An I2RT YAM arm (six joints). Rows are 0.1 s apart.
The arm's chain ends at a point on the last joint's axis. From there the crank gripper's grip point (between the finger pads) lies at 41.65 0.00 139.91 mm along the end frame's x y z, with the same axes.
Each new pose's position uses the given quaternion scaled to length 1; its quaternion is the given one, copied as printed.
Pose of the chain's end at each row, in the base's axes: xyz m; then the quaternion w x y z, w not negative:
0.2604 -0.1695 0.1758 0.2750 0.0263 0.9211 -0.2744
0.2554 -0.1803 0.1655 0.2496 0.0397 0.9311 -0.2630
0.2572 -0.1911 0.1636 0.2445 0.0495 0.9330 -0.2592
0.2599 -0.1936 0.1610 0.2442 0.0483 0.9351 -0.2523
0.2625 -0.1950 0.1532 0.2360 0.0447 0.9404 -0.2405
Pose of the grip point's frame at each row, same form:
0.2940 -0.2465 0.0564 0.2750 0.0263 0.9211 -0.2744
0.2812 -0.2540 0.0421 0.2496 0.0397 0.9311 -0.2630
0.2810 -0.2636 0.0391 0.2445 0.0495 0.9330 -0.2592
0.2839 -0.2643 0.0356 0.2442 0.0483 0.9351 -0.2523
0.2848 -0.2625 0.0257 0.2360 0.0447 0.9404 -0.2405

